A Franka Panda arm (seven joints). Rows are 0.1 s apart.
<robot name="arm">
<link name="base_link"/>
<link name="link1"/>
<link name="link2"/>
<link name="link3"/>
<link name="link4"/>
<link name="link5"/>
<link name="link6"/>
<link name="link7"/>
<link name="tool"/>
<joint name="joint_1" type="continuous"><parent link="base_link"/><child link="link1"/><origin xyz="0 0 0.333"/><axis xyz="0 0 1"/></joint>
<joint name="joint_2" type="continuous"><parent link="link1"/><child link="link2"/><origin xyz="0 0 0" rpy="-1.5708 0 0"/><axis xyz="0 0 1"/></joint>
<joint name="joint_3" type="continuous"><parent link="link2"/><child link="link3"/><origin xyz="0 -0.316 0" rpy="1.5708 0 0"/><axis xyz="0 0 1"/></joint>
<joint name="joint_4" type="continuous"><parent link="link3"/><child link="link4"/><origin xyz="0.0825 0 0" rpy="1.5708 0 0"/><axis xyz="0 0 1"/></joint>
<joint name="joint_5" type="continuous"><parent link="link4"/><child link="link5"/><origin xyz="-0.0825 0.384 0" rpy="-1.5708 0 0"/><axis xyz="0 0 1"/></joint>
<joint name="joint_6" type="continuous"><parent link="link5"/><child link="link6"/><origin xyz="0 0 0" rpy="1.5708 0 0"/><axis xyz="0 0 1"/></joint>
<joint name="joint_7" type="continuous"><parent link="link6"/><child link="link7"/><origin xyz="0.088 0 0" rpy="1.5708 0 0"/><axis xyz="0 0 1"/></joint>
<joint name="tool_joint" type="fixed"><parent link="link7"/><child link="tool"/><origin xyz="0 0 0.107"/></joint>
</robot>
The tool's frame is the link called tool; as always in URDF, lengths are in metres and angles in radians. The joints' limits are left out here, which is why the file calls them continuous.
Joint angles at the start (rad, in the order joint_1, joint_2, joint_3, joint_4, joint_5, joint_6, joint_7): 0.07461 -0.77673 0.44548 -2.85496 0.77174 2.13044 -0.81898
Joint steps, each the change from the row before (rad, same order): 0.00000 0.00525 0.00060 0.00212 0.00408 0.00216 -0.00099; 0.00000 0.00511 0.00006 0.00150 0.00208 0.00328 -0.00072; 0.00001 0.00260 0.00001 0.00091 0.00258 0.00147 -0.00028; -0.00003 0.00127 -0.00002 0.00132 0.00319 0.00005 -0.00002; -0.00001 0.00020 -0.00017 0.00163 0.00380 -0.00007 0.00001; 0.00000 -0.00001 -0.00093 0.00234 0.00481 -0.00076 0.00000; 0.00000 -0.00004 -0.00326 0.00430 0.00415 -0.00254 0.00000; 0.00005 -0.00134 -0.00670 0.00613 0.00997 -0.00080 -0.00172; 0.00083 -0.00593 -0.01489 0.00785 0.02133 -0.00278 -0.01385; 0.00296 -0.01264 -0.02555 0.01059 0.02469 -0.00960 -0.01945; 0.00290 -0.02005 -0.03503 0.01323 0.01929 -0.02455 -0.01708; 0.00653 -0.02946 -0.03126 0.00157 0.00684 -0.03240 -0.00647; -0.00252 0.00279 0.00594 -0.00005 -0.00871 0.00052 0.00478; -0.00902 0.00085 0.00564 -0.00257 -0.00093 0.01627 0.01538
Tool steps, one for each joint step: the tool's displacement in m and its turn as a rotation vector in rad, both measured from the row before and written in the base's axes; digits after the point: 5 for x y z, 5 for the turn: 0.00075 0.00072 -0.00038 0.00342 0.00173 -0.00083; 0.00083 0.00034 -0.00050 0.00188 0.00084 -0.00105; 0.00043 0.00027 -0.00018 0.00230 0.00080 -0.00129; 0.00029 0.00041 0.00027 0.00309 0.00065 -0.00129; 0.00029 0.00047 0.00073 0.00390 -0.00044 -0.00158; 0.00041 0.00051 0.00115 0.00557 -0.00040 -0.00216; 0.00081 0.00042 0.00212 0.00739 -0.00050 -0.00225; 0.00164 0.00016 0.00391 0.01544 -0.00440 -0.00611; 0.00230 -0.00080 0.00695 0.03174 -0.01103 -0.00434; 0.00240 -0.00207 0.01088 0.04379 -0.01582 -0.00238; 0.00147 -0.00386 0.01415 0.04849 -0.01294 -0.00013; -0.00328 -0.00428 0.01029 0.03347 -0.00318 0.00488; 0.00002 0.00044 -0.00164 -0.01228 0.00287 0.00064; 0.00223 -0.00239 -0.00081 -0.00611 -0.00330 -0.02702
